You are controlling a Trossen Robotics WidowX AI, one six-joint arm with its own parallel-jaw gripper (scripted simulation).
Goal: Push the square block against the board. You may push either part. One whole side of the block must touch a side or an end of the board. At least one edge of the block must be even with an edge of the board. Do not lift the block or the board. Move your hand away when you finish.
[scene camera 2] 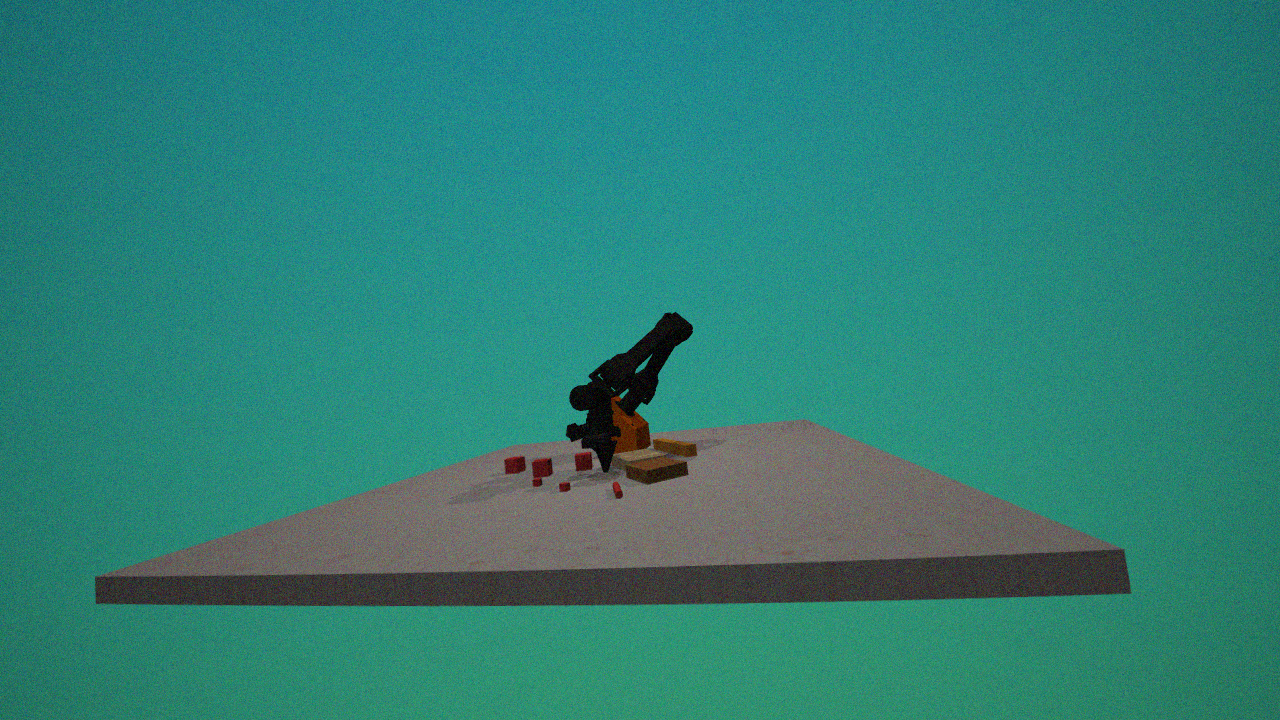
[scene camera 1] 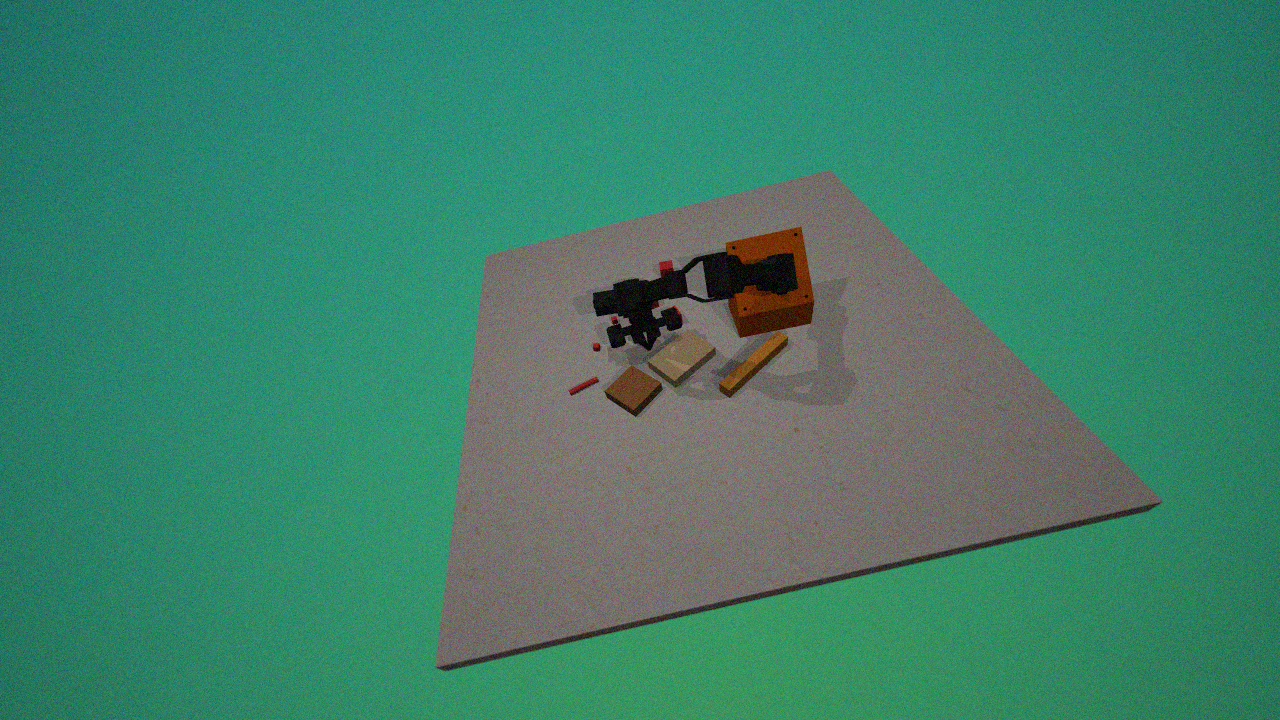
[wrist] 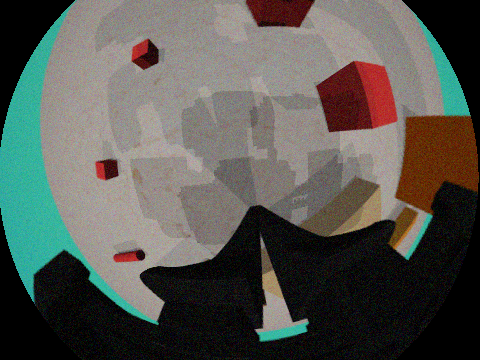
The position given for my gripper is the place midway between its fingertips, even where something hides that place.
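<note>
My gripper [scene camera 2: 606, 472] is shut and holds nothing. I see my gripper [scene camera 1: 649, 349] here as well, and again my gripper [wrist: 255, 210]. There is a brown square block [scene camera 1: 633, 390], and I can also find the brown square block [scene camera 2: 652, 471]. I see a tan block [scene camera 1: 676, 362] too, with an orange board [scene camera 1: 754, 363] in the same scene. I also see the tan block [wrist: 359, 205].
</note>
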